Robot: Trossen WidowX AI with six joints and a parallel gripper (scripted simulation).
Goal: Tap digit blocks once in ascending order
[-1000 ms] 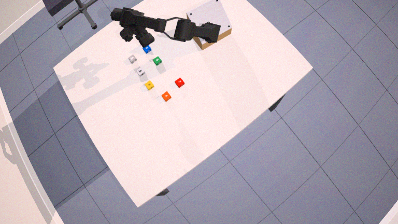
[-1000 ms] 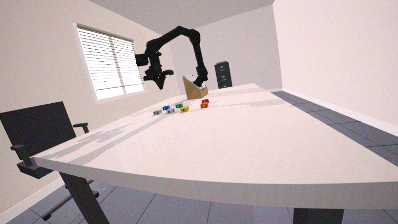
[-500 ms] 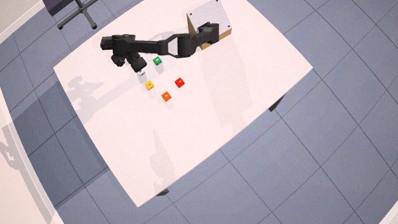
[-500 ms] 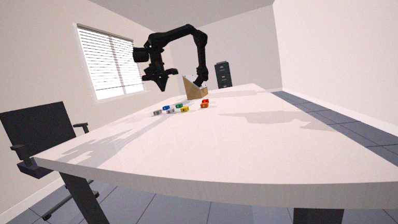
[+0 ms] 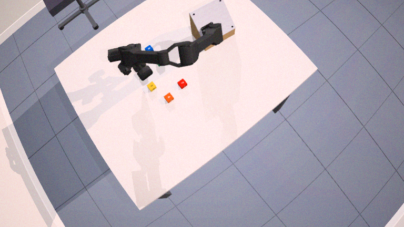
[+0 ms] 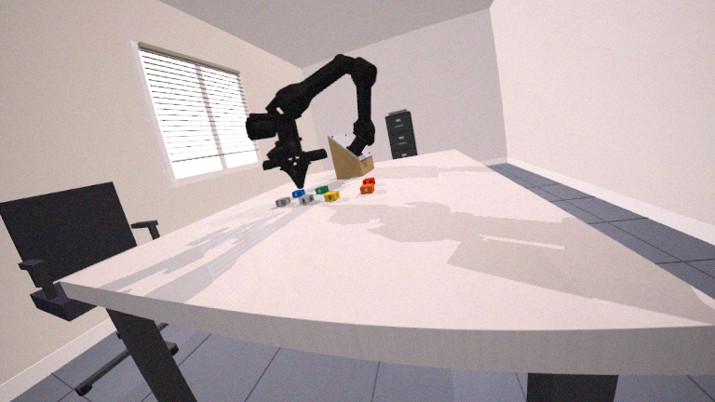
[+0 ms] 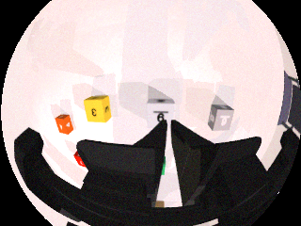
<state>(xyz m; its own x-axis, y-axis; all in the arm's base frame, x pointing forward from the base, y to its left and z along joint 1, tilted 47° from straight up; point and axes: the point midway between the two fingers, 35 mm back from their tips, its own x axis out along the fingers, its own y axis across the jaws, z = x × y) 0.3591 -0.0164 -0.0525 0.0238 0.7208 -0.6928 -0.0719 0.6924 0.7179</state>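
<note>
My gripper tip is 30 mm above the white block and 10 mm to the right of it. Round my gripper tip: grey block 80 mm to the right, 30 mm below; yellow block 90 mm to the left, 30 mm below; green block 100 mm behind, 30 mm below, 10 mm to the left.
</note>
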